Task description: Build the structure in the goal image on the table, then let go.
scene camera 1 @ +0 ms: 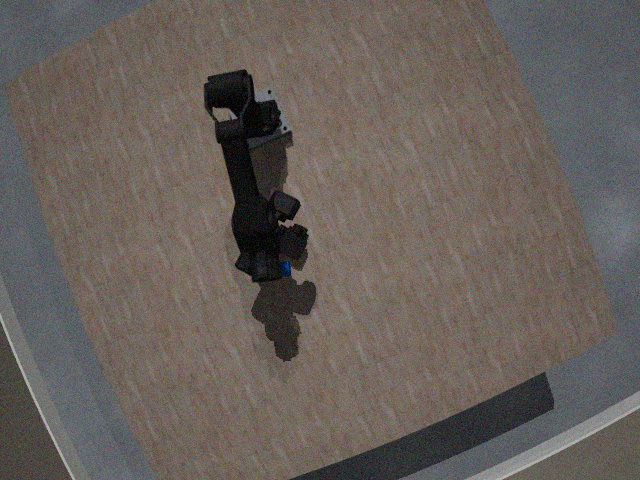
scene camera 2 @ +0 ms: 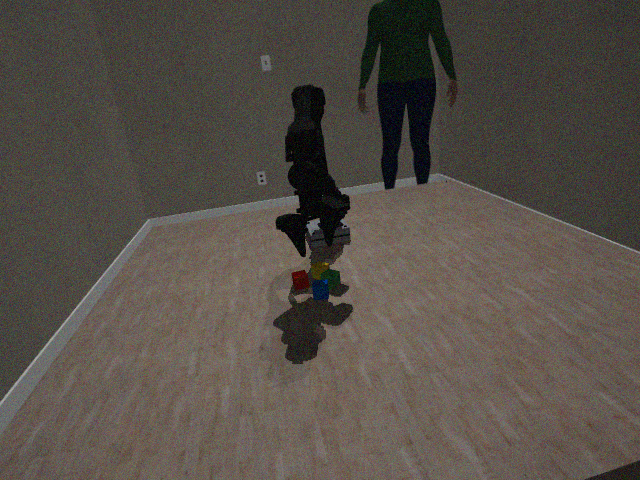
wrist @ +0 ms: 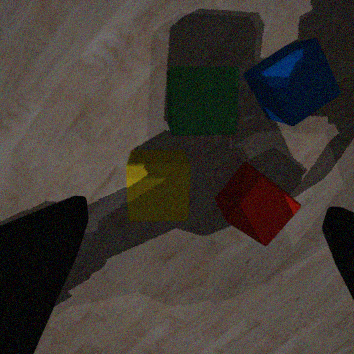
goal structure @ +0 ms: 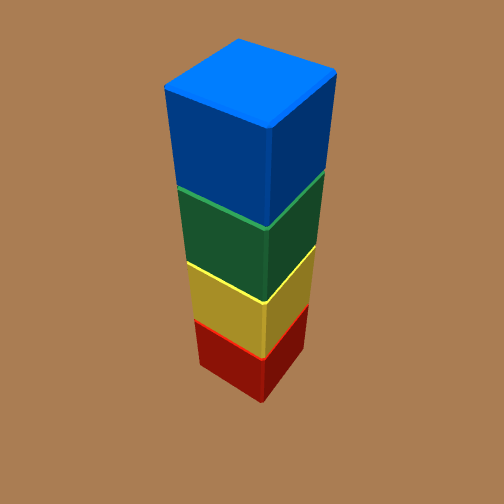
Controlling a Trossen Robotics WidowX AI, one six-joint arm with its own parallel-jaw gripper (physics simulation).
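Observation:
A green cube (scene camera 2: 331, 278) (wrist: 202, 101), a yellow cube (scene camera 2: 319, 269) (wrist: 159, 192), a red cube (scene camera 2: 299, 280) (wrist: 261, 206) and a blue cube (scene camera 1: 285, 268) (scene camera 2: 320, 289) (wrist: 296, 82) lie separately on the table. In the wrist view, green is at the upper middle, yellow below it to the left, blue at the upper right and red below blue; blue and red are turned relative to the other two. My gripper (scene camera 1: 289, 223) (scene camera 2: 316, 250) (wrist: 208, 213) is open and empty, above the cubes. The arm hides the red, green and yellow cubes in scene camera 1.
The arm's base plate (scene camera 1: 287, 126) (scene camera 2: 342, 235) stands behind the cubes in scene camera 2. The wood-patterned surface (scene camera 1: 413, 258) (scene camera 2: 413, 387) carries dark arm shadows around the cubes. A standing person (scene camera 2: 408, 46) is in the background by the wall.

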